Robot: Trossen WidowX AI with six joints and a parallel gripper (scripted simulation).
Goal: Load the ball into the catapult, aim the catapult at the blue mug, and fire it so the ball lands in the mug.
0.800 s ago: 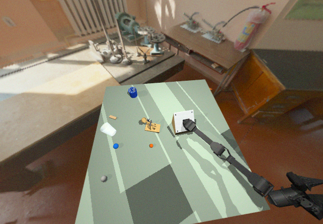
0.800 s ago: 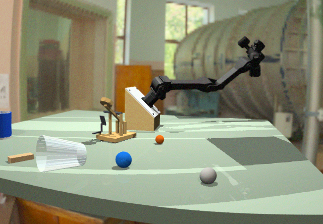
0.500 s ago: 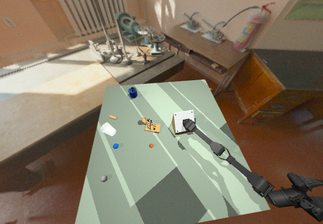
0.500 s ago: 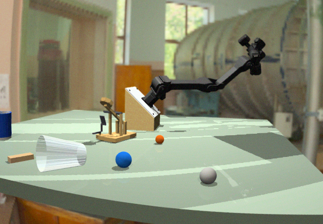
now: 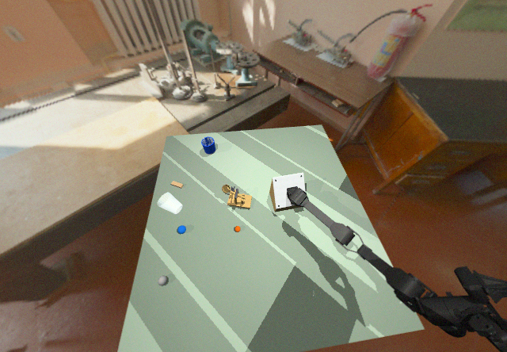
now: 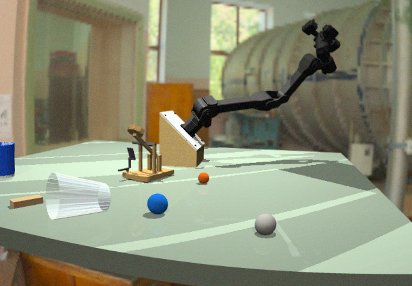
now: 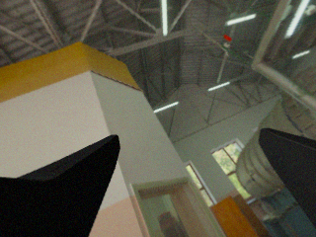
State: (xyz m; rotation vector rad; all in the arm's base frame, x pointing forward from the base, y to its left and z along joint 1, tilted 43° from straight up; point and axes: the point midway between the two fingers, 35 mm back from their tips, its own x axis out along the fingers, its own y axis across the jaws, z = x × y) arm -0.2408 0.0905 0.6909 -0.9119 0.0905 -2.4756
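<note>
The wooden catapult is 590 mm ahead of my gripper tip, 630 mm to the right of it and 510 mm below it. From my gripper tip the other things lie so: blue ball 910 mm ahead, 490 mm to the right, 570 mm below; grey ball 990 mm ahead, 260 mm to the right, 570 mm below; orange ball 600 mm ahead, 430 mm to the right, 570 mm below.
</note>
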